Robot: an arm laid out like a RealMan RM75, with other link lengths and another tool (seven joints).
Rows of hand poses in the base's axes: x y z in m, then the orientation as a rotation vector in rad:
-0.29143 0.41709 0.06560 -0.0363 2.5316 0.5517
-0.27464 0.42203 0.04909 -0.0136 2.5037 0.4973
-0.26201 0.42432 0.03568 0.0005 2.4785 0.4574
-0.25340 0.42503 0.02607 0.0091 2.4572 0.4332
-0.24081 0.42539 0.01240 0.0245 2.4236 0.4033
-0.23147 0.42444 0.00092 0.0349 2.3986 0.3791
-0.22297 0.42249 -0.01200 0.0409 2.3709 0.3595
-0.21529 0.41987 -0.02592 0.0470 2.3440 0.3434
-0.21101 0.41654 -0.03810 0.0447 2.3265 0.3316
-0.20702 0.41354 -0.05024 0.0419 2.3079 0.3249
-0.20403 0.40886 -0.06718 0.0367 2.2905 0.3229
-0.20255 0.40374 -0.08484 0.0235 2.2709 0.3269
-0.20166 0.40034 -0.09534 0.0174 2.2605 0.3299
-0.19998 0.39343 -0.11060 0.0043 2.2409 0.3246
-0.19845 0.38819 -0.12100 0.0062 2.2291 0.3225
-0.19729 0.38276 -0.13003 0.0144 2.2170 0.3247
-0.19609 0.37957 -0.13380 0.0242 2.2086 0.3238
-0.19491 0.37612 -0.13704 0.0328 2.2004 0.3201
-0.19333 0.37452 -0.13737 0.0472 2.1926 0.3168
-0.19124 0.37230 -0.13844 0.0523 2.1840 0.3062
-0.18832 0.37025 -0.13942 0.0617 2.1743 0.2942
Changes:
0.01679 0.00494 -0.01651 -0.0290 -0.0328 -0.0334
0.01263 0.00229 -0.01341 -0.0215 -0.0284 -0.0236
0.00861 0.00071 -0.00961 -0.0124 -0.0229 -0.0153
0.01259 0.00036 -0.01367 -0.0135 -0.0345 -0.0234
0.00934 -0.00095 -0.01148 -0.0119 -0.0258 -0.0174
0.00850 -0.00195 -0.01292 -0.0096 -0.0284 -0.0134
0.00768 -0.00262 -0.01392 -0.0073 -0.0272 -0.0124
0.00428 -0.00333 -0.01218 -0.0076 -0.0185 -0.0040
0.00399 -0.00300 -0.01214 -0.0040 -0.0192 -0.0022
0.00299 -0.00468 -0.01694 -0.0015 -0.0179 0.0012
0.00148 -0.00512 -0.01766 0.0004 -0.0205 0.0088
0.00089 -0.00340 -0.01050 0.0012 -0.0107 0.0043
0.00168 -0.00691 -0.01526 -0.0062 -0.0212 0.0056
0.00153 -0.00524 -0.01040 0.0004 -0.0116 -0.0032
0.00116 -0.00543 -0.00903 0.0056 -0.0109 -0.0062
0.00120 -0.00319 -0.00377 0.0036 -0.0073 -0.0082
0.00118 -0.00345 -0.00324 0.0012 -0.0074 -0.0083
0.00158 -0.00160 -0.00033 0.0035 -0.0063 -0.0123
0.00209 -0.00222 -0.00107 -0.0050 -0.0087 -0.0085
0.00292 -0.00205 -0.00098 -0.0044 -0.0093 -0.0123

